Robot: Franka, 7 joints.
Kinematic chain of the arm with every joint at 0, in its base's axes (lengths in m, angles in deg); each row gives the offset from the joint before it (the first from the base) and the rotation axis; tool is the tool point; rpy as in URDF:
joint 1: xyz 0 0 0.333 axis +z
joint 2: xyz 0 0 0 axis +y
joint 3: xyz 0 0 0.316 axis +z
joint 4: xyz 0.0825 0 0 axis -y
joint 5: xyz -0.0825 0 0.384 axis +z
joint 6: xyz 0 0 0 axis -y
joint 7: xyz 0.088 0 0 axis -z
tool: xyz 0 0 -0.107 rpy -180 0 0
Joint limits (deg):
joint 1: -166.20..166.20
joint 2: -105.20..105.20
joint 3: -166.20..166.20
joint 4: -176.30..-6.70
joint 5: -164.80..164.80
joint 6: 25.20..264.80
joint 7: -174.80..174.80
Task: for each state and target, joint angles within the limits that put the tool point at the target. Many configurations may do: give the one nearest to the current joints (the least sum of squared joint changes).
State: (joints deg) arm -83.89 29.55 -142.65 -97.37 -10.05 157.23 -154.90
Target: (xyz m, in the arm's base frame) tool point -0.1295 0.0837 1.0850
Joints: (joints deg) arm -96.03 42.63 -166.20 -83.54 0.10 162.10 -154.90
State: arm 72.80 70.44 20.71 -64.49 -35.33 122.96 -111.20
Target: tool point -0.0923 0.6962 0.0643
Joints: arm 78.67 65.89 26.69 -73.84 -34.12 118.65 -111.20
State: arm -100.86 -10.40 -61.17 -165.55 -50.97 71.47 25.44
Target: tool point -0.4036 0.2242 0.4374
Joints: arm -120.72 -15.97 -70.01 -124.23 -63.85 67.99 25.44
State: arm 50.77 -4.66 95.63 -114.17 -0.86 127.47 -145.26
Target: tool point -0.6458 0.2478 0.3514
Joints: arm 29.99 -45.90 118.34 -97.42 -0.68 138.56 -145.26
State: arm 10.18 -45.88 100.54 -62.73 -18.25 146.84 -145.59
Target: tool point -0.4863 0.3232 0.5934
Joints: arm 45.74 -51.32 78.37 -101.05 -18.11 116.80 -145.59
